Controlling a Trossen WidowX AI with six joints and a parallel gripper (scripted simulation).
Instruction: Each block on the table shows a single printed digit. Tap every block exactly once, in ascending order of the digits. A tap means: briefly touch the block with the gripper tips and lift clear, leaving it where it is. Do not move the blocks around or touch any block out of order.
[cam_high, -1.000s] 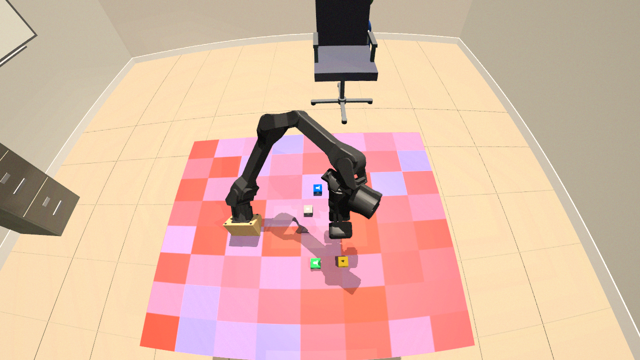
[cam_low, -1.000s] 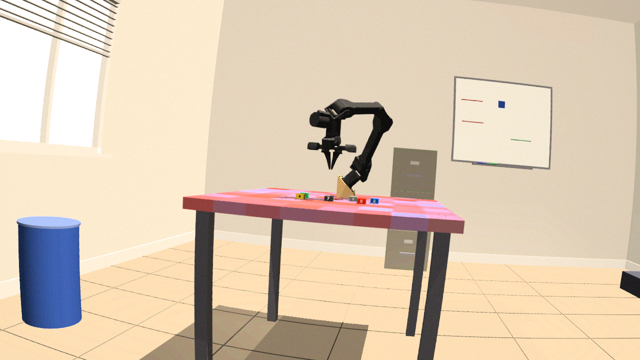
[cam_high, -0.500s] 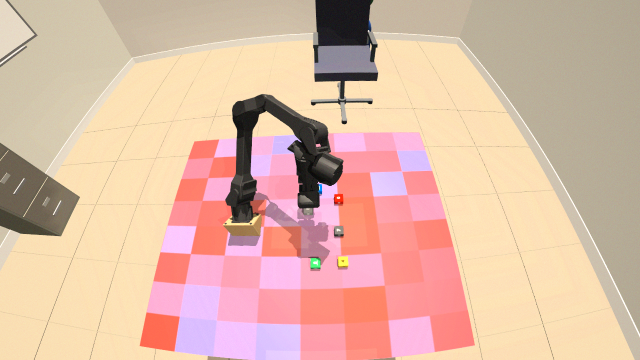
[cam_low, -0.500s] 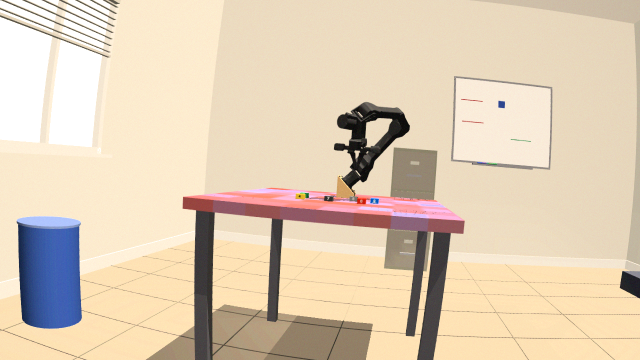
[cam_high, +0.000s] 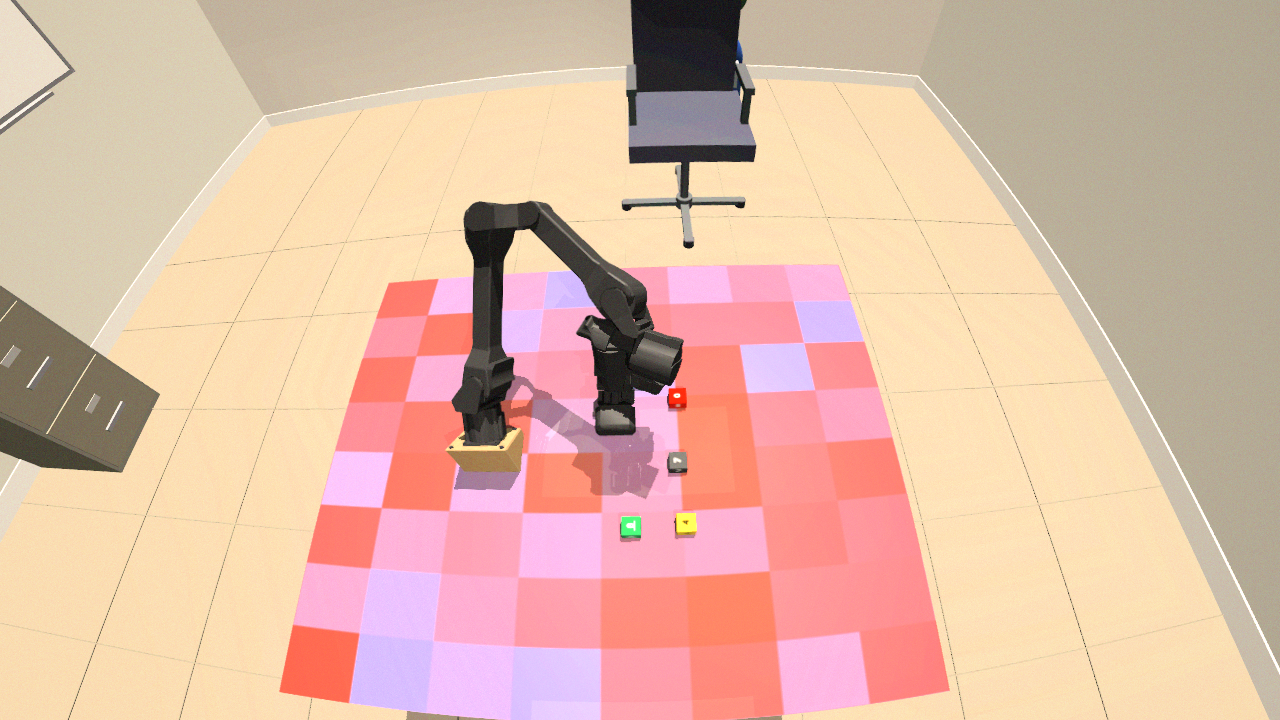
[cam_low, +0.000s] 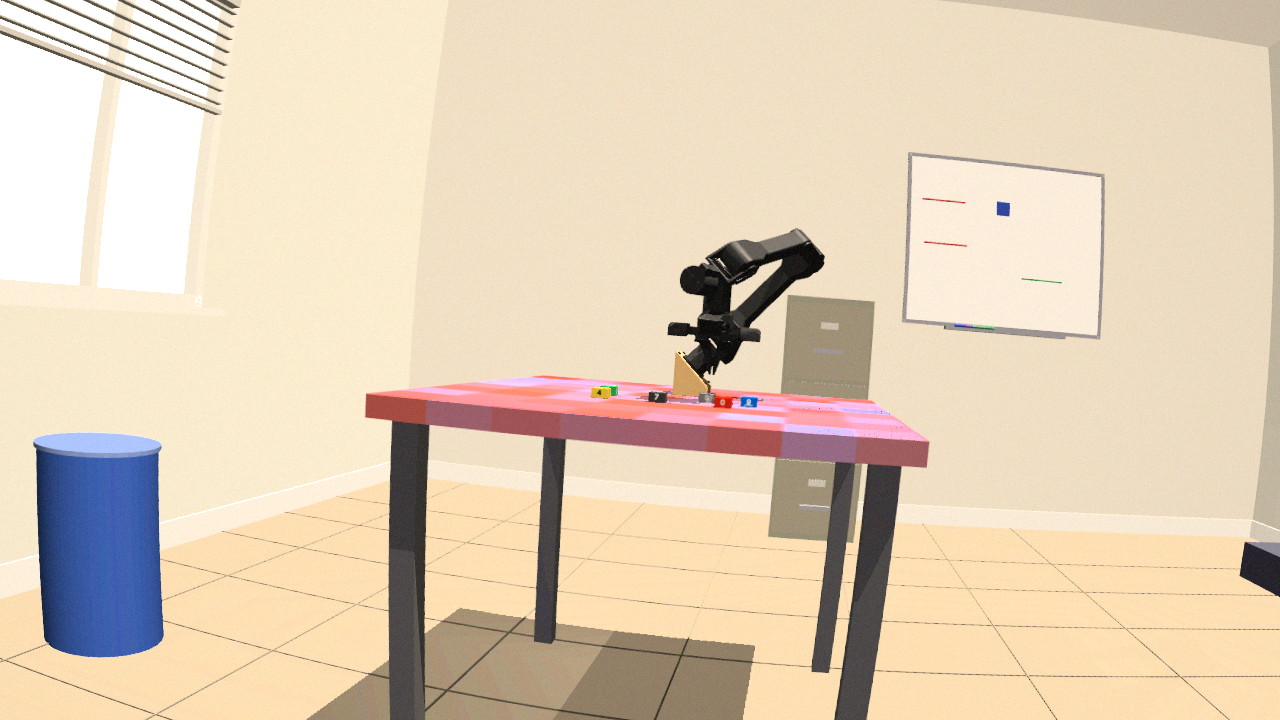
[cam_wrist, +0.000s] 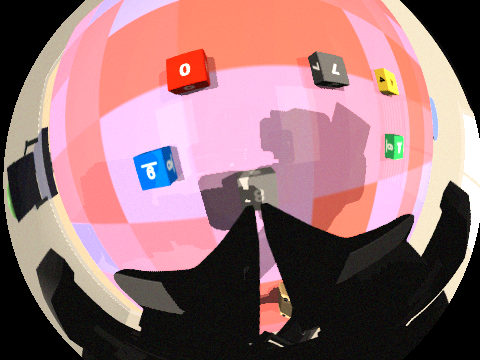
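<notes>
Now: gripper tip 8 cm to the right of the blue block, 5 cm above it and 3 cm short of it. Round my gripper tip: black block 10 cm to the right, 10 cm ahead, 5 cm below; then red block 11 cm ahead, 5 cm below, 3 cm to the left; then green block 21 cm to the right, 5 cm below, 1 cm ahead.
</notes>
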